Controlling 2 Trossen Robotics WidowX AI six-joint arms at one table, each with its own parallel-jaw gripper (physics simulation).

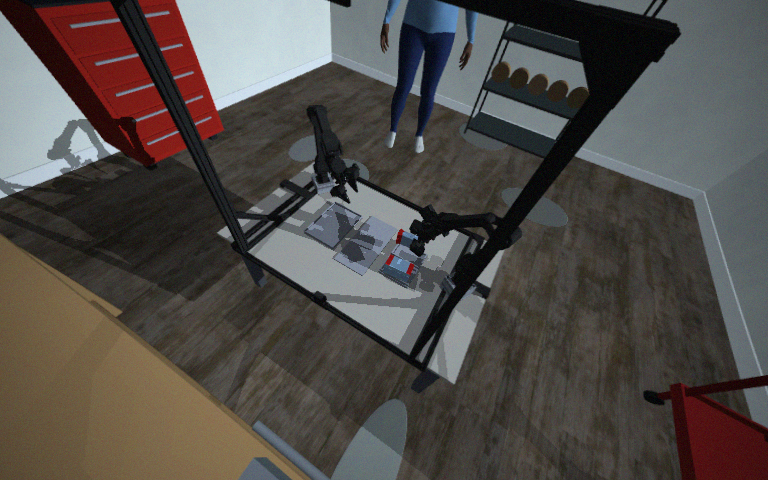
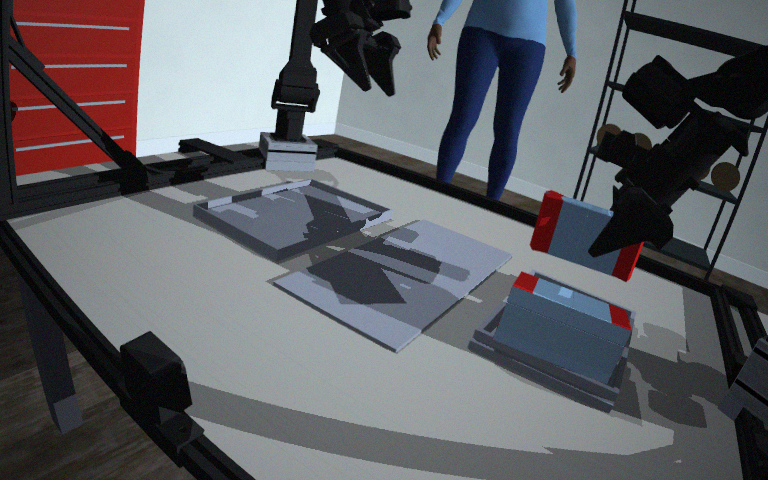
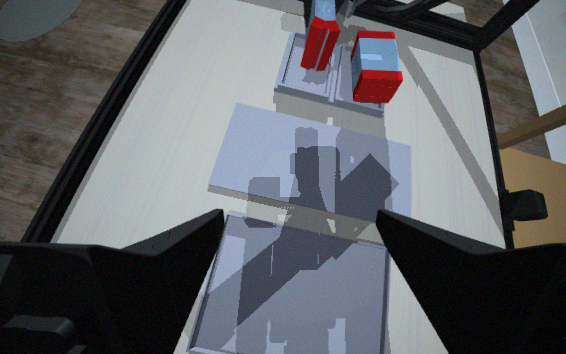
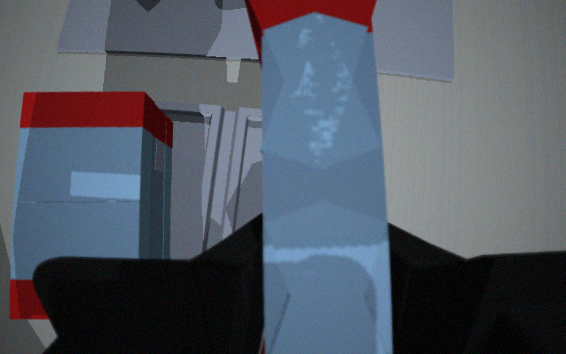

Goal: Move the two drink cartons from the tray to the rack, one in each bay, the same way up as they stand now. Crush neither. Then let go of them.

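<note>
A blue carton with red ends stands in one bay of the two-bay rack. My right gripper is shut on the other carton. It holds this carton raised above the other bay's area, its long side running alongside the first. Its top looks faceted; the exact height is unclear. My left gripper is open and empty, high above the rimmed tray, which holds no carton.
A thin flat plate lies between the tray and the rack. Dark frame rails run round the table, with a black block on the front rail. A person stands behind the table.
</note>
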